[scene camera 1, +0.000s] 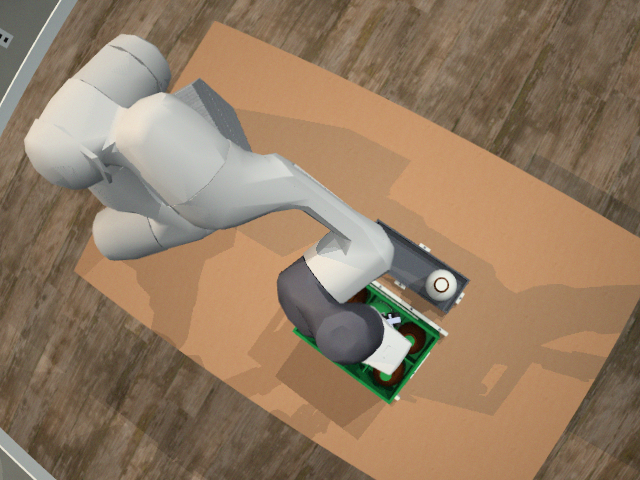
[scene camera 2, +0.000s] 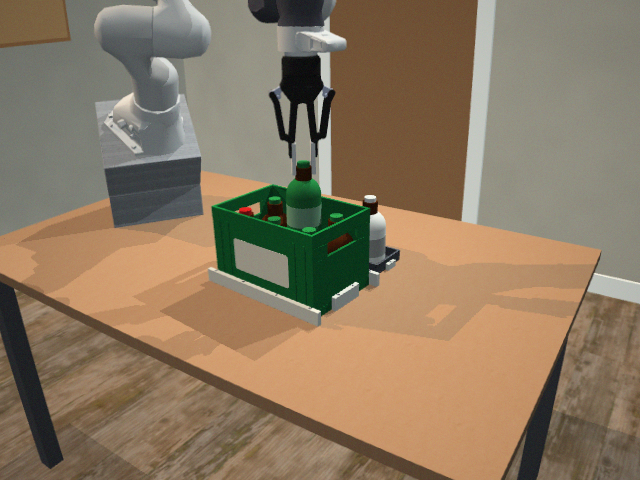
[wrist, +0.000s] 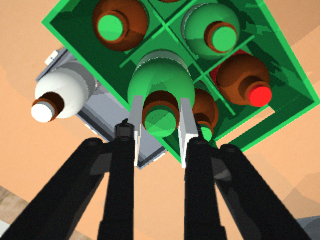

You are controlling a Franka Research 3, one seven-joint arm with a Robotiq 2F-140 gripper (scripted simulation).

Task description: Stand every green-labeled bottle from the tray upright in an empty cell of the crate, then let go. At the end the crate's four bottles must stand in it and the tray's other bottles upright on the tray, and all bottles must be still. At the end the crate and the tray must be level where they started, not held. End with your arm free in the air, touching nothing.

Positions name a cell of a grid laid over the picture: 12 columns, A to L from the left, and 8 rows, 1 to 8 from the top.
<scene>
A white-labeled bottle shows in scene camera 1 (I5), in scene camera 2 (H5) and in the wrist view (C4).
</scene>
